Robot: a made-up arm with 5 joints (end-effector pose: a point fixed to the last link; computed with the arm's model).
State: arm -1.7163 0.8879 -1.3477 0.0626 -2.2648
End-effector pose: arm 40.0 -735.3 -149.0 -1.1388 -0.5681 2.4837
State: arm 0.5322 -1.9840 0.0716 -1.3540 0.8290
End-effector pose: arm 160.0 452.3 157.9 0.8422 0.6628 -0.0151
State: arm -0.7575 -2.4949 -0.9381 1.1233 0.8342
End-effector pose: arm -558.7 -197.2 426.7 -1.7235 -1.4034 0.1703
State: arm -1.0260 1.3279 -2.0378 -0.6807 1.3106
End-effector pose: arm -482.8 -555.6 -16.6 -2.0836 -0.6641 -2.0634
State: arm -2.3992 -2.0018 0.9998 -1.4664 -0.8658
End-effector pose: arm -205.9 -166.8 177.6 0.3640 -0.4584 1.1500
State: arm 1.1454 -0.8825 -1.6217 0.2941 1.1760
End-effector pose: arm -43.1 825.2 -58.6 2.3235 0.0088 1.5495
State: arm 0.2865 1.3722 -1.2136 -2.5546 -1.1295
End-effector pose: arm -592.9 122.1 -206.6 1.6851 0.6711 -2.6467
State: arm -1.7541 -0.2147 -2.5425 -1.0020 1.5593
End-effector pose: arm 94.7 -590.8 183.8 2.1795 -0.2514 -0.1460
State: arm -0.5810 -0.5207 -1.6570 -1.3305 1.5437
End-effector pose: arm -614.4 -240.3 -179.9 2.9210 0.5106 -1.2677
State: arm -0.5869 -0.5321 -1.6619 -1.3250 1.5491
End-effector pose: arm -614.2 -244.6 -177.7 2.9105 0.5138 -1.2682
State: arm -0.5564 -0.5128 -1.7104 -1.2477 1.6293
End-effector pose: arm -624.6 -252.2 -158.4 2.8451 0.3850 -1.3506
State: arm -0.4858 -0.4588 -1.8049 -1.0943 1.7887
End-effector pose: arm -649.2 -255.1 -110.6 2.7410 0.1027 -1.4829
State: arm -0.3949 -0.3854 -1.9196 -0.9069 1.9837
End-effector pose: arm -681.0 -236.5 -35.3 2.6205 -0.2599 -1.5950
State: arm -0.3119 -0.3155 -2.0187 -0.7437 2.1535
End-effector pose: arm -704.4 -195.3 41.5 2.4896 -0.5813 -1.6461
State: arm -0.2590 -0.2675 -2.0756 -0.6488 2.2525
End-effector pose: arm -714.1 -156.9 88.9 2.3852 -0.7705 -1.6481
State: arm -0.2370 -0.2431 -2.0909 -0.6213 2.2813
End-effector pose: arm -717.5 -138.0 102.9 2.3536 -0.8337 -1.6527
